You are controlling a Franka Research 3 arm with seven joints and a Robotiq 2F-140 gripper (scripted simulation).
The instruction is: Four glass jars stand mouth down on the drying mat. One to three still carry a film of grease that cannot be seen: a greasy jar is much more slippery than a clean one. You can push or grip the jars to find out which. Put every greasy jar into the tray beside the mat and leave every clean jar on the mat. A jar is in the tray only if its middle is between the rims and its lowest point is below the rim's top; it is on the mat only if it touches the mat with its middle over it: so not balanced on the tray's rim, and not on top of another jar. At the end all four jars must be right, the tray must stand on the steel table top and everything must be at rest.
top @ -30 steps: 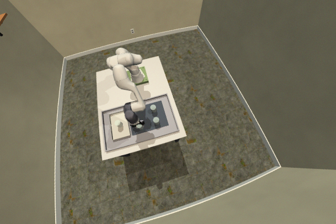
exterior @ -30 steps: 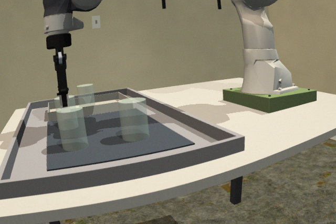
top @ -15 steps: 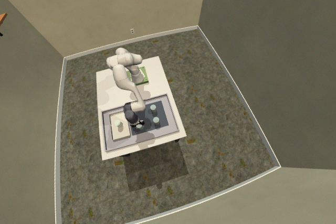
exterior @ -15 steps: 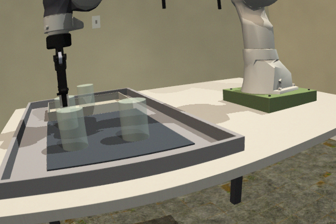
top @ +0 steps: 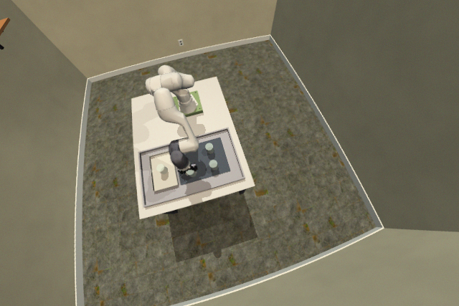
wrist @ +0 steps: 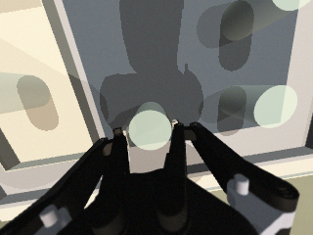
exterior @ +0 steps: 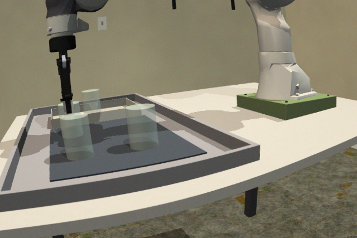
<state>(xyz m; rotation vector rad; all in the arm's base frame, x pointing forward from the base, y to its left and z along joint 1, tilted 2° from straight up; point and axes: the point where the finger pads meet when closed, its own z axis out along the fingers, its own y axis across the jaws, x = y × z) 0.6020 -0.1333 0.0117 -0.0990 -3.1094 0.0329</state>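
Right now the cream tray is 100 mm behind my hand, 220 mm to the right of it and 60 mm below it. The rest, counted from my hand: dark mat: 80 mm behind, 100 mm to the left, 60 mm below.
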